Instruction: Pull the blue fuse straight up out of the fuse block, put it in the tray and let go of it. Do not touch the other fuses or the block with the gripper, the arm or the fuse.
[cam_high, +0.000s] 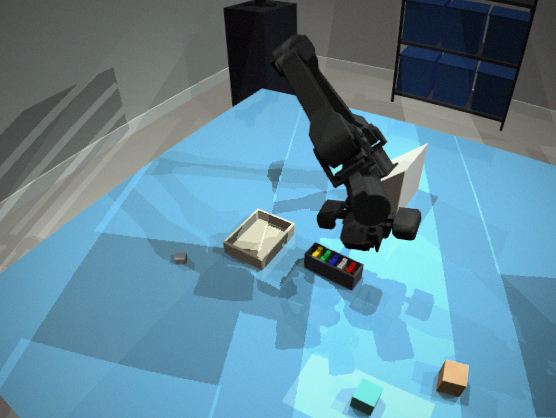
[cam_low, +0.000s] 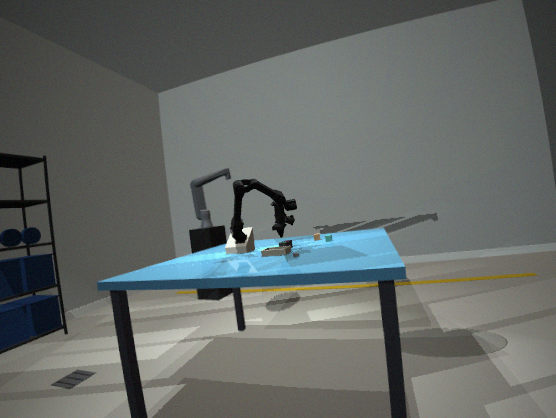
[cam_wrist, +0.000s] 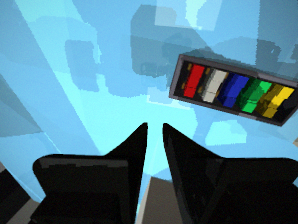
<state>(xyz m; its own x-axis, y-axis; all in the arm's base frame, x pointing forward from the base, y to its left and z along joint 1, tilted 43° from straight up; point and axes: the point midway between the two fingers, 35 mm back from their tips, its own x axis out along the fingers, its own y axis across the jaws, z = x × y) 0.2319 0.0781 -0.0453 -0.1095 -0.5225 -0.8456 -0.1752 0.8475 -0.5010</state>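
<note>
My gripper tip is 6 cm to the left of the blue fuse, 5 cm short of it and 4 cm above it. From my gripper tip the other things lie so: green fuse 8 cm to the right, 5 cm ahead, 4 cm below; then white fuse 5 cm ahead, 4 cm to the right, 4 cm below; then red fuse 4 cm below, 4 cm ahead, 2 cm to the right.
</note>
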